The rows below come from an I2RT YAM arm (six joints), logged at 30 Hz.
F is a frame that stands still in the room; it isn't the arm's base.
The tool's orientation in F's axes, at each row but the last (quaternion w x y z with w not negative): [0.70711 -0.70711 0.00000 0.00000]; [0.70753 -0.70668 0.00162 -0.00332]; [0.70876 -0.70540 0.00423 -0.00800]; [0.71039 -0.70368 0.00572 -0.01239]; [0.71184 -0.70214 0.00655 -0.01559]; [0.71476 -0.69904 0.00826 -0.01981]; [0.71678 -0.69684 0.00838 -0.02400]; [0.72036 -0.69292 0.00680 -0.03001]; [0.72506 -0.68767 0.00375 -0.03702]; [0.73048 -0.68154 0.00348 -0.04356]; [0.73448 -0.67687 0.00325 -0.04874]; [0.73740 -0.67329 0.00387 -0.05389]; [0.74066 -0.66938 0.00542 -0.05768]
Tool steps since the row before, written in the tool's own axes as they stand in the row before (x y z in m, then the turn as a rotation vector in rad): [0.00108 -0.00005 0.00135 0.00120 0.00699 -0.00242]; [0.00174 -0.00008 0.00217 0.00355 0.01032 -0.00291]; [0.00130 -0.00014 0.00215 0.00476 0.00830 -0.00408]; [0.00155 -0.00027 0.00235 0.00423 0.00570 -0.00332]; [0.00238 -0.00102 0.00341 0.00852 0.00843 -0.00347]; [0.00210 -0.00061 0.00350 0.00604 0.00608 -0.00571]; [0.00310 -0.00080 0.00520 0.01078 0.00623 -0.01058]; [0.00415 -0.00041 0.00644 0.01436 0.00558 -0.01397]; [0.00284 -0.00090 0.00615 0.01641 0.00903 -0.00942]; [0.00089 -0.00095 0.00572 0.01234 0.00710 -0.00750]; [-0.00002 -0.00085 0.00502 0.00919 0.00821 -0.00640]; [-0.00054 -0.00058 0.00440 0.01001 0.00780 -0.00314]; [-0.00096 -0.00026 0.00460 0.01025 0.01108 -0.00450]
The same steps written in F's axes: [0.00108 0.00135 0.00005 0.00120 -0.00242 -0.00699]; [0.00175 0.00216 0.00009 0.00355 -0.00292 -0.01031]; [0.00134 0.00213 0.00016 0.00473 -0.00412 -0.00829]; [0.00161 0.00231 0.00031 0.00420 -0.00337 -0.00569]; [0.00247 0.00332 0.00110 0.00852 -0.00362 -0.00837]; [0.00223 0.00340 0.00072 0.00591 -0.00581 -0.00611]; [0.00331 0.00503 0.00102 0.01043 -0.01089 -0.00630]; [0.00446 0.00619 0.00080 0.01380 -0.01449 -0.00567]; [0.00314 0.00592 0.00136 0.01627 -0.00989 -0.00877]; [0.00120 0.00557 0.00140 0.01223 -0.00783 -0.00693]; [0.00028 0.00492 0.00126 0.00924 -0.00641 -0.00814]; [-0.00024 0.00436 0.00095 0.01029 -0.00328 -0.00737]; [-0.00058 0.00462 0.00067 0.01066 -0.00433 -0.01075]
